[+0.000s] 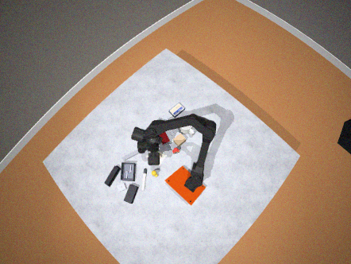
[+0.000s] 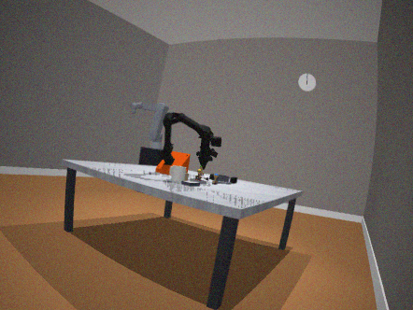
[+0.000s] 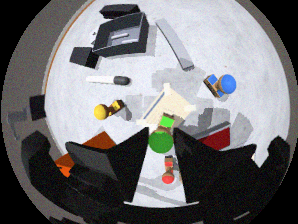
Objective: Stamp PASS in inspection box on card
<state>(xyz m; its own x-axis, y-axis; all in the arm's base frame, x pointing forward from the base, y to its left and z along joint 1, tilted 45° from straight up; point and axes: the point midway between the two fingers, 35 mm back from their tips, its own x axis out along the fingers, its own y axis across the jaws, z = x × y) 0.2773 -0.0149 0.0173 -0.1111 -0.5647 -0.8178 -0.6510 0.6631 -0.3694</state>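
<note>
My gripper tip is 80 mm above the cream card. From my gripper tip the other things lie so: green PASS stamp (10 mm behind, 10 mm to the right, 20 mm below); blue-knobbed stamp (110 mm ahead, 30 mm to the right, 60 mm below); yellow stamp (70 mm behind, 90 mm to the left, 60 mm below).
</note>
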